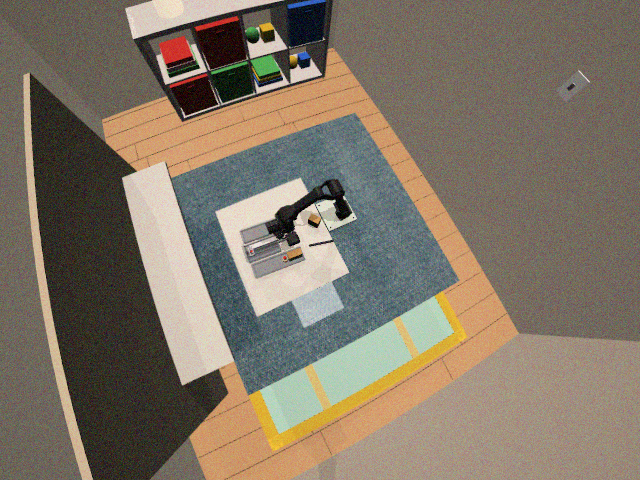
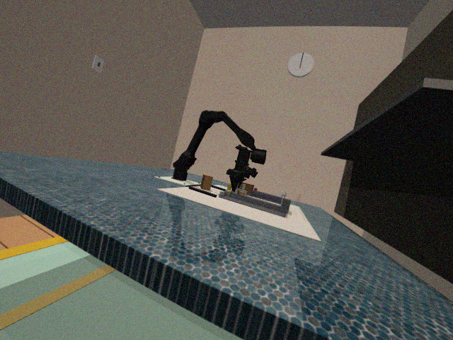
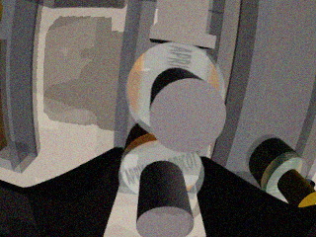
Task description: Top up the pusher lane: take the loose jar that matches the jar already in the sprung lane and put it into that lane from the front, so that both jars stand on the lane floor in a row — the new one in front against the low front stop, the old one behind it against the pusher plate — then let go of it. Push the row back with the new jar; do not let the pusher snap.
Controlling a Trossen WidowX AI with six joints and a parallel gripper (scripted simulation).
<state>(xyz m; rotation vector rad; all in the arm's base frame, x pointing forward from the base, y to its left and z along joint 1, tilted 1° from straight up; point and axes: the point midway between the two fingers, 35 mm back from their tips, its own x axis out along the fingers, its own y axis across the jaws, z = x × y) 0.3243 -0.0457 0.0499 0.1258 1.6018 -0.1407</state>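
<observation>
Now: gripper tip 14 cm short of the lane rack and 1 cm above it.
</observation>
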